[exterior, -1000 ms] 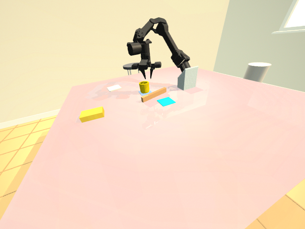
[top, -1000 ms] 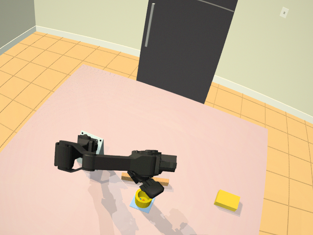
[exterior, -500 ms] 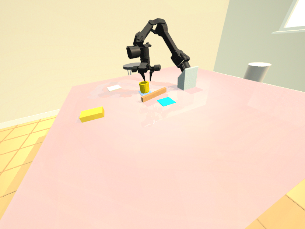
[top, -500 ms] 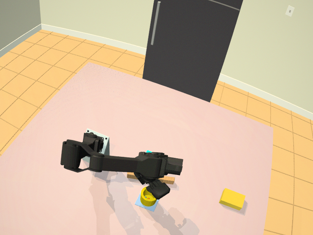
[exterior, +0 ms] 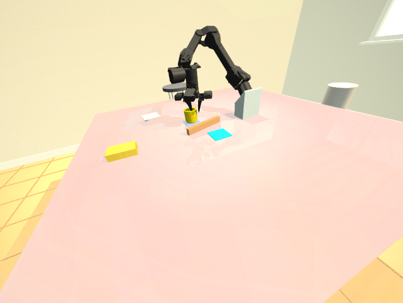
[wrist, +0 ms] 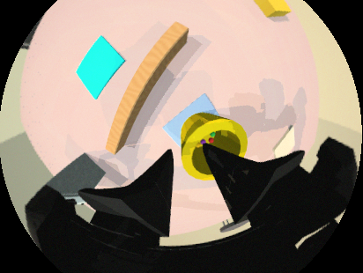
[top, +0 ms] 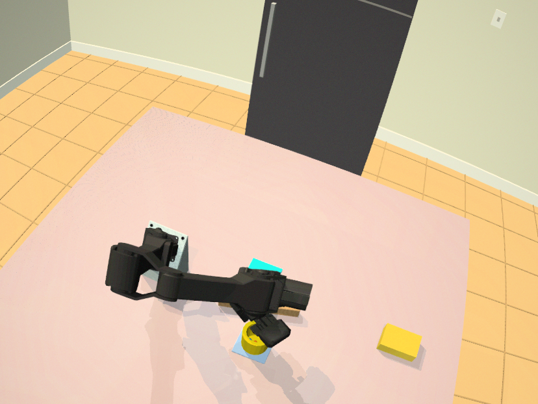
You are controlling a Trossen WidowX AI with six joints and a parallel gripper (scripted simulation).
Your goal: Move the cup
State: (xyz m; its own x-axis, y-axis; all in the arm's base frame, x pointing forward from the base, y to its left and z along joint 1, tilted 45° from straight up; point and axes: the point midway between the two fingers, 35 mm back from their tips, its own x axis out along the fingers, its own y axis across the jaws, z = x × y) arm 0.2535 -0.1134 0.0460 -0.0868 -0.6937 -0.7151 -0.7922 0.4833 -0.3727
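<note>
Right now the yellow cup is 2 cm ahead of my gripper tip, 2 cm to the right of it and 2 cm below it. From my gripper tip the other things lie so: light blue pad: 2 cm ahead, 2 cm to the right, 6 cm below; then wooden bar: 9 cm to the left, 5 cm below; then cyan pad: 1 cm behind, 20 cm to the left, 6 cm below.
</note>
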